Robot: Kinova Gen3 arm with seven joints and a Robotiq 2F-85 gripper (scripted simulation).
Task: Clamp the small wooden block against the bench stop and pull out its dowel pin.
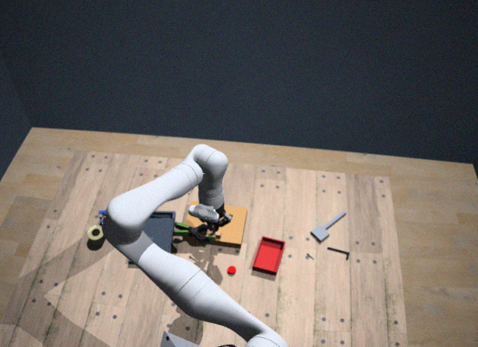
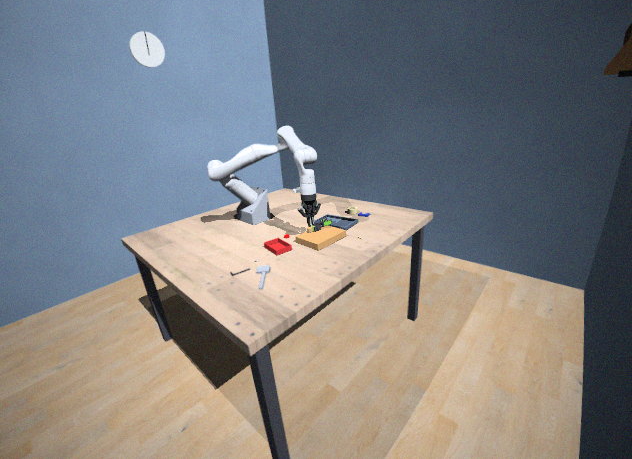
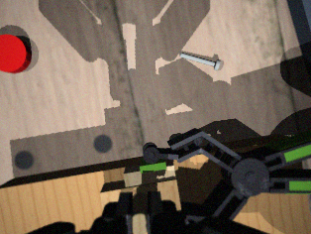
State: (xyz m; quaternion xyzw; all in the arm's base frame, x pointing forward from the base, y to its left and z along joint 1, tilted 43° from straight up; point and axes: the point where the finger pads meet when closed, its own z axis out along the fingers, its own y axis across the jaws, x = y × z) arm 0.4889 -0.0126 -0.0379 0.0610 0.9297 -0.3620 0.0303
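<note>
Right now my hand is 20 mm above the dowel pin. The rest, counted from my hand: bench board 60 mm ahead, 10 mm to the left, 60 mm below; then wooden block 50 mm below; then red disc 100 mm behind, 80 mm to the right, 80 mm below.
</note>
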